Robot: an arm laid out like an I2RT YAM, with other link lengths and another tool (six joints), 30 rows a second.
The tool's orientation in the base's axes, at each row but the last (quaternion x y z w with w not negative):
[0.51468 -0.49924 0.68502 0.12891]
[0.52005 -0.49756 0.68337 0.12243]
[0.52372 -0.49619 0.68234 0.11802]
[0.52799 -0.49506 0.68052 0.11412]
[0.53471 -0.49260 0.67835 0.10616]
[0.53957 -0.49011 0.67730 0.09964]
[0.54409 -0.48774 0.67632 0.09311]
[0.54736 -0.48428 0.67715 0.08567]
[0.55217 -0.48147 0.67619 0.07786]
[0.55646 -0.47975 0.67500 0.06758]
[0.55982 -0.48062 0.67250 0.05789]
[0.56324 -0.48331 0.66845 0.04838]
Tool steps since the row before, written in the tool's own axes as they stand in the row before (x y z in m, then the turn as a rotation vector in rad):
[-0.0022 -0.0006 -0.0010 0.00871 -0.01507 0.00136]
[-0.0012 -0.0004 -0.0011 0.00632 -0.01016 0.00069]
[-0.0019 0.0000 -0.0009 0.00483 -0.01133 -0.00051]
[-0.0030 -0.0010 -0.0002 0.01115 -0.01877 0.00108]
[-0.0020 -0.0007 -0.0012 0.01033 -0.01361 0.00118]
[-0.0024 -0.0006 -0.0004 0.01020 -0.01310 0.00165]
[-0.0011 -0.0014 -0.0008 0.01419 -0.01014 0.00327]
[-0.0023 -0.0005 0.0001 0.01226 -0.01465 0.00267]
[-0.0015 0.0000 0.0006 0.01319 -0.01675 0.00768]
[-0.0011 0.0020 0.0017 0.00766 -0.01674 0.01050]
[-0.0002 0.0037 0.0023 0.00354 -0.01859 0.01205]
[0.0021 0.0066 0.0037 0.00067 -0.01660 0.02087]
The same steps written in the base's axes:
[0.0008 0.0018 -0.0015 0.00738 0.00301 0.01553]
[0.0001 0.0015 -0.0007 0.00465 0.00205 0.01085]
[0.0003 0.0014 -0.0015 0.00536 0.00411 0.01031]
[0.0018 0.0017 -0.0019 0.00874 0.00413 0.01961]
[0.0005 0.0020 -0.0012 0.00567 0.00182 0.01606]
[0.0011 0.0016 -0.0016 0.00568 0.00126 0.01564]
[0.0008 0.0018 -0.0001 0.00323 -0.00309 0.01717]
[0.0013 0.0011 -0.0016 0.00649 0.00048 0.01816]
[0.0010 0.0002 -0.0013 0.01084 -0.00250 0.01974]
[0.0003 -0.0018 -0.0022 0.01483 -0.00210 0.01500]
[-0.0006 -0.0035 -0.0025 0.01856 -0.00032 0.01260]
[-0.0022 -0.0071 -0.0026 0.02461 -0.00618 0.00824]

